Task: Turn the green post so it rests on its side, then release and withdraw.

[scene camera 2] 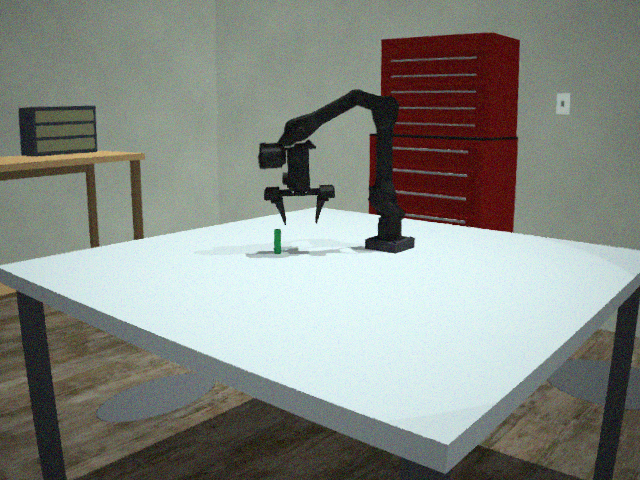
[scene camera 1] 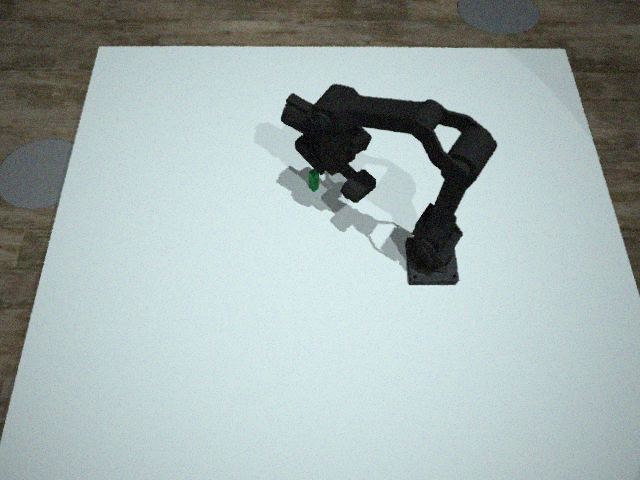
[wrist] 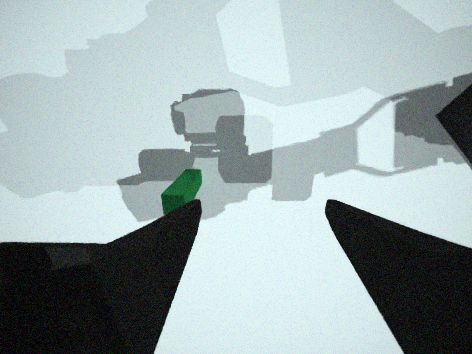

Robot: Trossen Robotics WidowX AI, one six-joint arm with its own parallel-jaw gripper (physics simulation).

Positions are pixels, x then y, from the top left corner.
Labels:
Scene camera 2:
my gripper: 300,224
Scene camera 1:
my gripper: 335,185
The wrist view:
my gripper: 262,205
green post: 184,189

